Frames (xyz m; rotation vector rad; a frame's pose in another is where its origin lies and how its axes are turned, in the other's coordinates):
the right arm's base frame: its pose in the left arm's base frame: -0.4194 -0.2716 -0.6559 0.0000 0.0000 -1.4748
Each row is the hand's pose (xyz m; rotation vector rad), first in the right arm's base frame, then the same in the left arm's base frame.
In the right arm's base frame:
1: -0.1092 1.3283 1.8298 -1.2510 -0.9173 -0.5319
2: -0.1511 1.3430 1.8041 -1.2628 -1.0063 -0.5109
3: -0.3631 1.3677 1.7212 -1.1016 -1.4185 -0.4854
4: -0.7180 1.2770 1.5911 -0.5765 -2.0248 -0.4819
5: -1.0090 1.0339 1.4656 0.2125 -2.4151 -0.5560
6: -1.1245 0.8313 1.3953 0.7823 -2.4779 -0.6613
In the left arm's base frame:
1: 0.8923 -0.0356 1.1739 -1.7854 0.1876 -1.6464
2: 0.9029 0.0075 1.1482 -1.8567 0.1200 -1.5959
3: 0.9072 0.2209 1.0653 -2.0221 -0.3535 -1.4764
4: 0.7829 0.5655 0.9352 -2.0230 -1.2571 -1.2818
5: 0.5130 0.8319 0.8097 -1.6548 -2.1784 -1.1047
6: 0.3003 0.9274 0.7394 -1.2342 -2.6798 -1.0354

